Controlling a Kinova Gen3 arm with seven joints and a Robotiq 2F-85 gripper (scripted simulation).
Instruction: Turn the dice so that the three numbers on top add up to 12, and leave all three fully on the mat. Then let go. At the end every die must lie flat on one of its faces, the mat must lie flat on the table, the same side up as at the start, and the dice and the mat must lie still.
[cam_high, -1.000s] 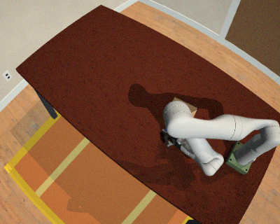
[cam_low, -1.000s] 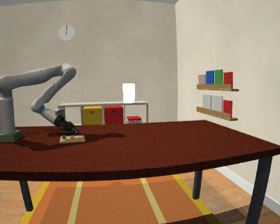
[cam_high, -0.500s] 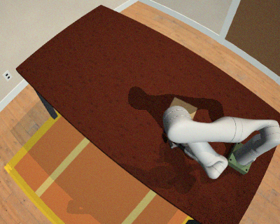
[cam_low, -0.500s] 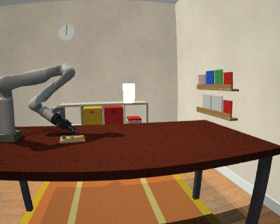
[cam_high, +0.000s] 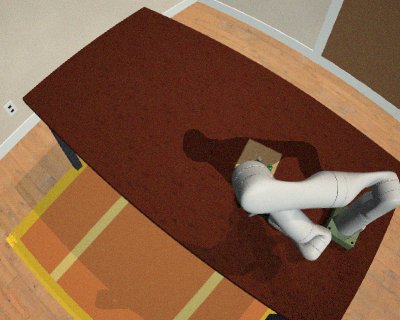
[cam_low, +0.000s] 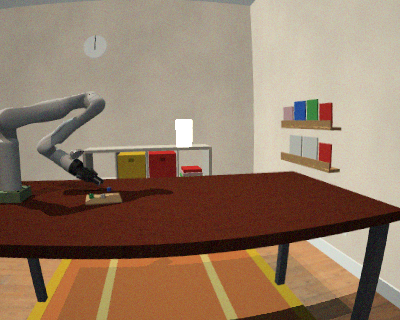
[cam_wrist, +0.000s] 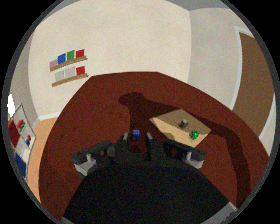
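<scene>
My gripper is now 50 mm short of the blue die, 40 mm above it and 10 mm to the left of it. The rest, counted from my hand: white die 140 mm to the right, 50 mm ahead, 30 mm below; then green die 140 mm to the right, 30 mm below; then tan mat 140 mm to the right, 50 mm ahead, 40 mm below.
</scene>
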